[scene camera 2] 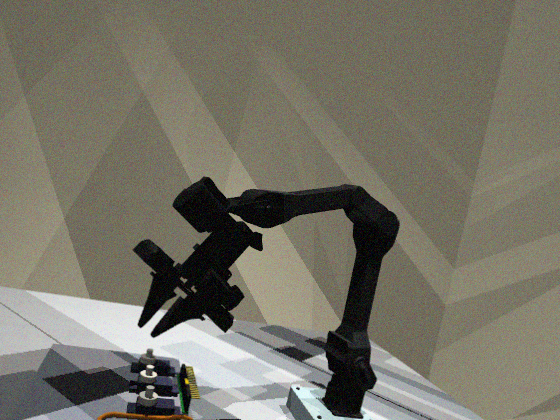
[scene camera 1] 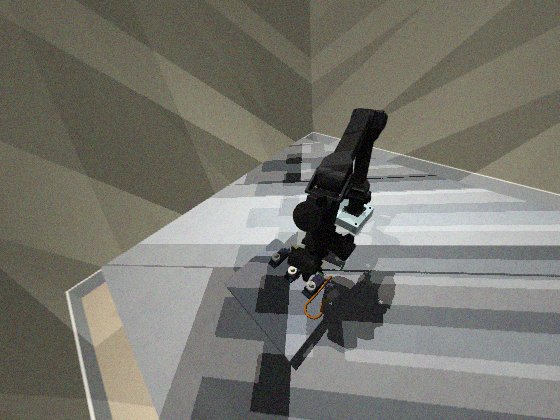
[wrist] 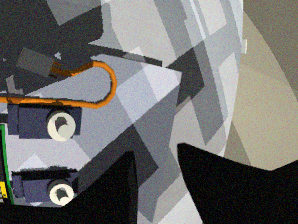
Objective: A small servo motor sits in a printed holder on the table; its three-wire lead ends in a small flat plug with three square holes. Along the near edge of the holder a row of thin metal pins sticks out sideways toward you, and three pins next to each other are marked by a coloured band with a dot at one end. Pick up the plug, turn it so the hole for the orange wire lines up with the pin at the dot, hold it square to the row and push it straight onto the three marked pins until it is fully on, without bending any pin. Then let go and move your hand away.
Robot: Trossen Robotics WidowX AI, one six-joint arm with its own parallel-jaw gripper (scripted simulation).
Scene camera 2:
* my gripper: 145, 331
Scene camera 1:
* my gripper: 307, 278
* grey plate: 277, 306
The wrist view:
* my gripper: 156, 155
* grey plate: 139, 118
